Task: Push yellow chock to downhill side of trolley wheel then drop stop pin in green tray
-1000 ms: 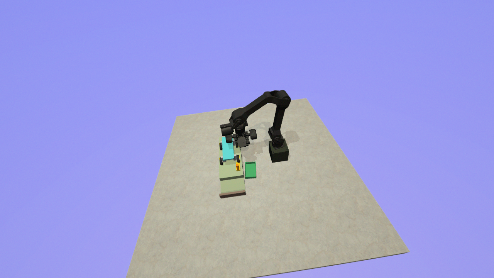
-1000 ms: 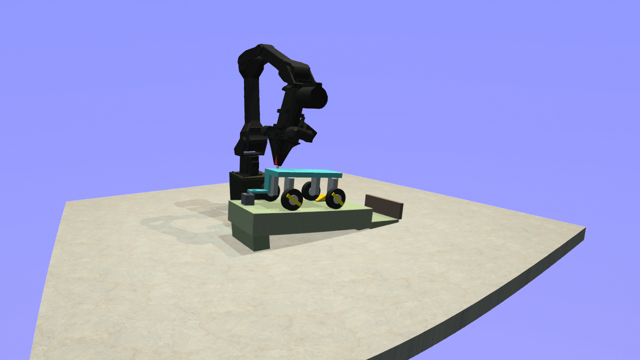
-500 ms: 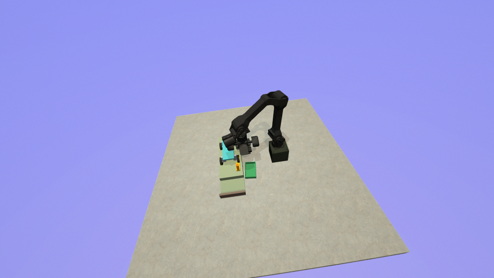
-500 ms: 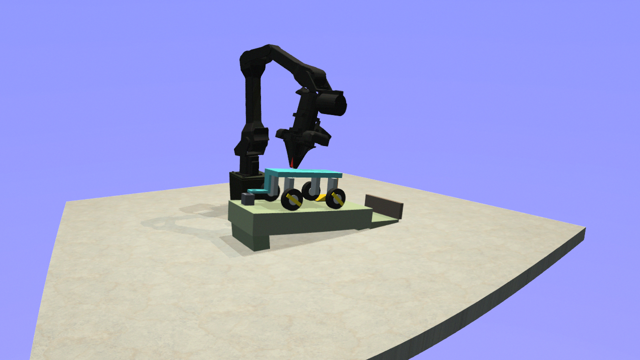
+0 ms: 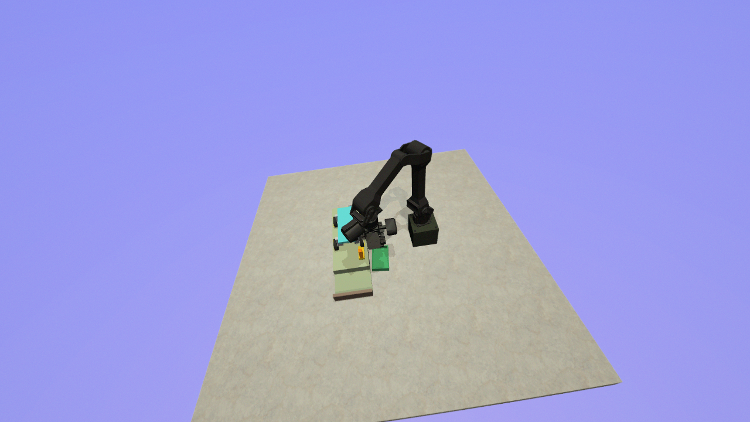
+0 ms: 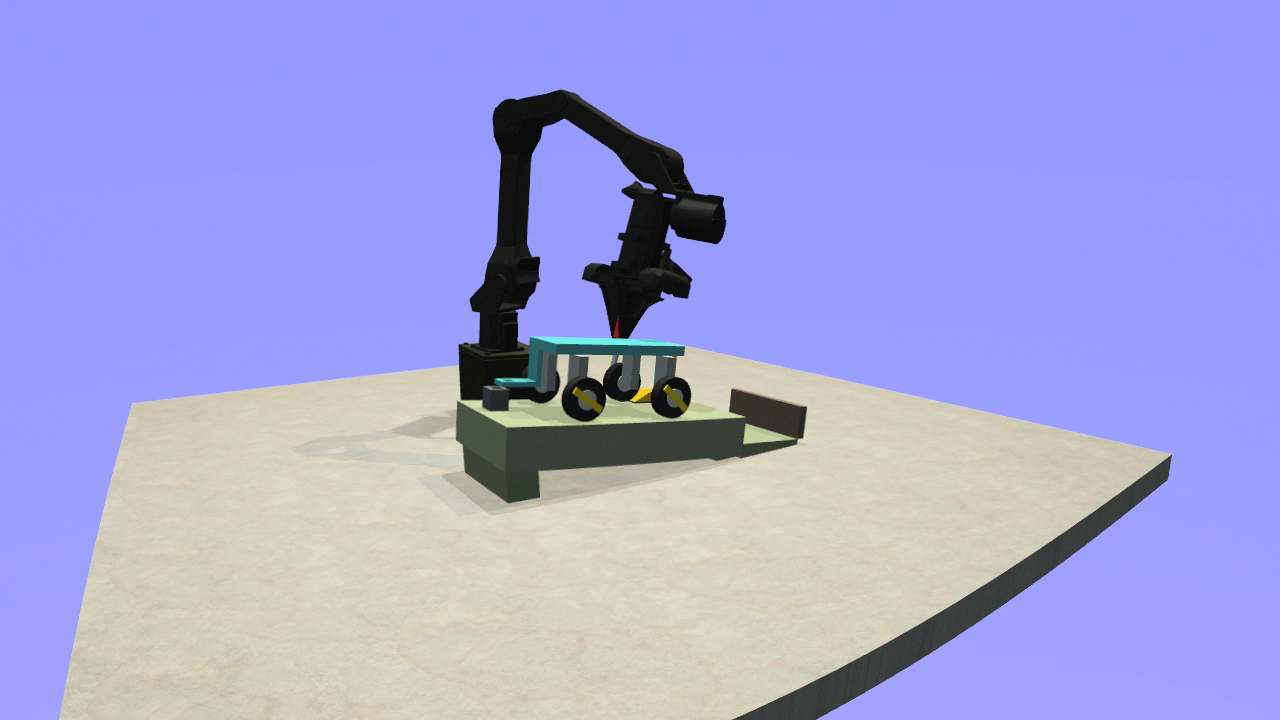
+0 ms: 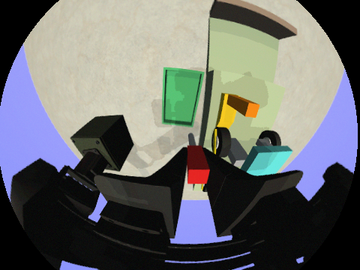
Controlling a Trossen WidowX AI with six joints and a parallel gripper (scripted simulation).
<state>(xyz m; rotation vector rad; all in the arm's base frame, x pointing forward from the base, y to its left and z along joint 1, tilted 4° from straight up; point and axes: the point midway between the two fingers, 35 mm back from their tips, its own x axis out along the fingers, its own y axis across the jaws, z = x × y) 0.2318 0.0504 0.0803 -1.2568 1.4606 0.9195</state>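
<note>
My gripper tip is now 14 cm above the green tray, 2 cm to the right of it and 2 cm past it. Round my gripper tip: red-headed stop pin: right at my gripper tip; trolley: 11 cm to the right, 9 cm ahead, 3 cm below; yellow chock: 6 cm below, 6 cm ahead, 1 cm to the left.
</note>
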